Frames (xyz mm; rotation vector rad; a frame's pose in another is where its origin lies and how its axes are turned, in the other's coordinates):
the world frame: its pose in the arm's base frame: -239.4 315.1 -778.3 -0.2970 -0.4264 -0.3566
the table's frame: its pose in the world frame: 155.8 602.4 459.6 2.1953 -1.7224 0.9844
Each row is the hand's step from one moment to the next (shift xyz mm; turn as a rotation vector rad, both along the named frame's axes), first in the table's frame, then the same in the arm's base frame.
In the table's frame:
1: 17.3 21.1 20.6 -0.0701 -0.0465 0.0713
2: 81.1 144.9 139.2 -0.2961 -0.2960 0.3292
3: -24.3 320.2 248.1 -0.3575 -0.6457 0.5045
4: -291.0 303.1 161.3 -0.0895 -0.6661 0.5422
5: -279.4 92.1 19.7 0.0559 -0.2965 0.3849
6: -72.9 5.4 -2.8 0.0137 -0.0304 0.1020
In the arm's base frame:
1: -16.7 -29.0 -7.3 0.0956 -0.0169 -0.0523
2: -99.2 -176.8 -76.5 0.4960 -0.0832 -0.1752
3: -154.9 -232.3 -294.5 0.8756 -0.1564 -0.0897
4: -60.2 -15.2 -445.8 0.7919 -0.3286 0.1027
5: 52.3 121.8 -263.4 0.3670 -0.3176 0.0602
6: 25.8 40.6 -55.1 0.0584 -0.0892 -0.0121

